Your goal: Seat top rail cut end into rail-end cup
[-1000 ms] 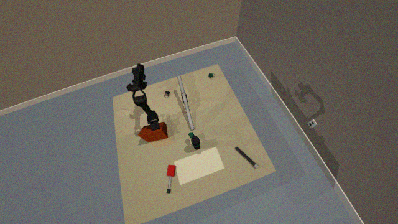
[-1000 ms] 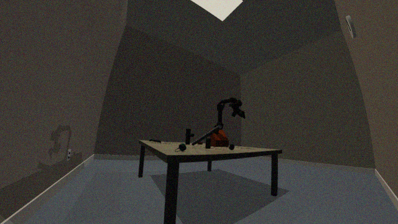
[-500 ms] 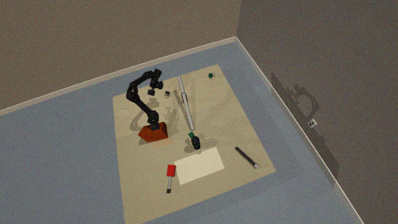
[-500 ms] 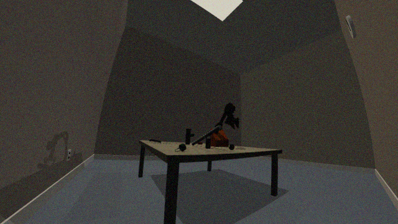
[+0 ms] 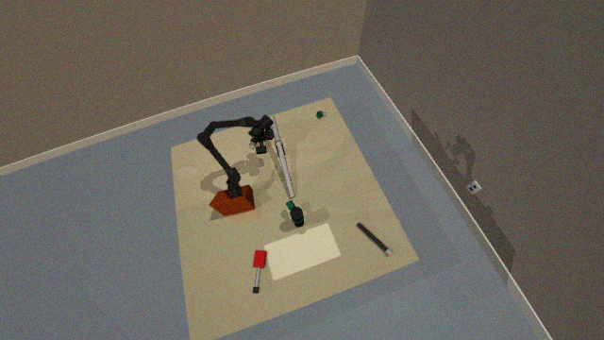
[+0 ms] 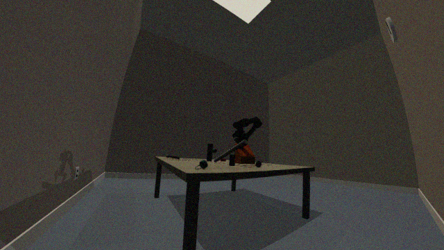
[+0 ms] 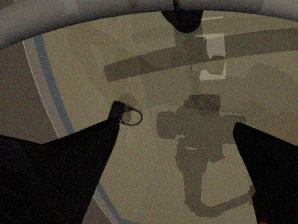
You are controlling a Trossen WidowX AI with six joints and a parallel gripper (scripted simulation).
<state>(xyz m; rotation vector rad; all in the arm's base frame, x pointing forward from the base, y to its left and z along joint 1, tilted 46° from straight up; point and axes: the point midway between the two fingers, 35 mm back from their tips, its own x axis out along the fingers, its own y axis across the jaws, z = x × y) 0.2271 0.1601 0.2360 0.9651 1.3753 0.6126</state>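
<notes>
Now: gripper tip 44 cm to the left of the green rail-end cup, 5 cm above it and 4 cm short of it. The rest, counted from my gripper tip: red-handled tool (71 cm to the right, 26 cm behind, 16 cm below); black part (16 cm below, 14 cm to the left, 7 cm behind).
</notes>
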